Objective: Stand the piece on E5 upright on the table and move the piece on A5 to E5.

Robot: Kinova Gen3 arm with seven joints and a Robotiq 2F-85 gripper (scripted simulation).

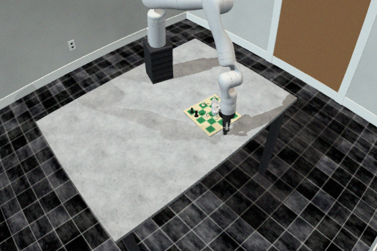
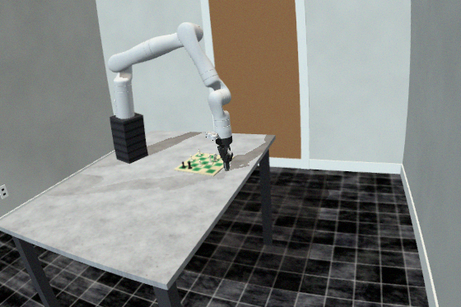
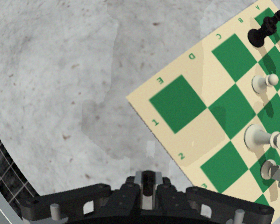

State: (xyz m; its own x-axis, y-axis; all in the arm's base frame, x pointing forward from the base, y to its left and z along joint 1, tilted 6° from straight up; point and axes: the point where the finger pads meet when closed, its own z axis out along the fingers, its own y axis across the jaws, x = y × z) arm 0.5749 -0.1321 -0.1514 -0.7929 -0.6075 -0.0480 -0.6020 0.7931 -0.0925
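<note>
Right now the cream chessboard is 130 mm behind my hand, 70 mm to the left of it and 30 mm below it.
</note>
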